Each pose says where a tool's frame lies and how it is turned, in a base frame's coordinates. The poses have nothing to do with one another.
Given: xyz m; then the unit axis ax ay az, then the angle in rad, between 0 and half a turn.
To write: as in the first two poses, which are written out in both.
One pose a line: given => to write
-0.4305 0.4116 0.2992 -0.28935 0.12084 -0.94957 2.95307 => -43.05 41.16 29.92 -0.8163 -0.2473 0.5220 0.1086 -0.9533 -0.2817
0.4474 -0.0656 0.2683 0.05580 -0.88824 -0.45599 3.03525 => 44.74 -6.56 26.83 -0.9881 -0.1472 0.0435 -0.0504 0.5791 0.8137
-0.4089 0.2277 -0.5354 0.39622 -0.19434 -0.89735 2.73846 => -40.89 22.77 -53.54 -0.6184 -0.4999 -0.6064 0.2042 -0.8473 0.4902
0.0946 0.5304 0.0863 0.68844 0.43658 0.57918 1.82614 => 9.46 53.04 8.63 0.3411 0.9369 0.0770 -0.1839 -0.0138 0.9828
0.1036 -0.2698 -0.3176 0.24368 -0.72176 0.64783 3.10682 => 10.36 -26.98 -31.76 -0.8807 -0.3291 0.3407 -0.3742 0.0422 -0.9264
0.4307 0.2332 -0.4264 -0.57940 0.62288 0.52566 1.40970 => 43.07 23.32 -42.64 0.4423 0.2158 -0.8705 -0.8219 0.4861 -0.2970
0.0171 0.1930 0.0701 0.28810 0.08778 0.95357 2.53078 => 1.71 19.30 7.01 -0.6682 0.5929 0.4494 -0.5009 -0.8052 0.3175
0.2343 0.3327 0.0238 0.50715 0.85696 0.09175 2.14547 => 23.43 33.27 2.38 -0.1466 0.7479 -0.6475 0.5938 0.5900 0.5471
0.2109 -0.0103 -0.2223 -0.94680 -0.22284 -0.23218 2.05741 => 21.09 -1.03 -22.23 0.8480 0.1044 0.5196 0.5149 -0.3948 -0.7610
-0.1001 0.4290 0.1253 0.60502 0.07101 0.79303 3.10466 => -10.01 42.90 12.53 -0.2675 0.1152 0.9567 0.0566 -0.9892 0.1349
